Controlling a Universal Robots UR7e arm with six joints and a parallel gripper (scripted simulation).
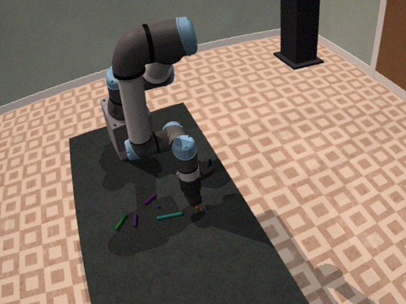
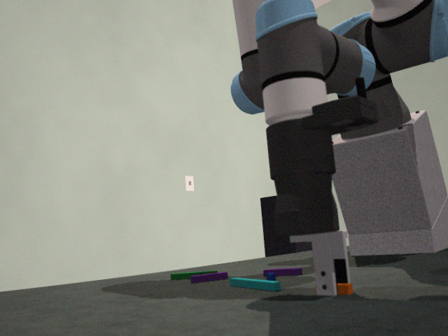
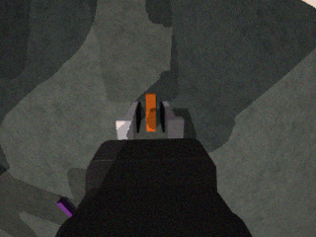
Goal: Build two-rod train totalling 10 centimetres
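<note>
My gripper is now 10 mm above the orange rod. Also, from my hand: purple rod 260 mm to the right, 40 mm behind, 10 mm below; turquoise rod 130 mm to the right, 10 mm below, 10 mm behind; small blue rod 160 mm to the right, 70 mm behind, 10 mm below.
</note>
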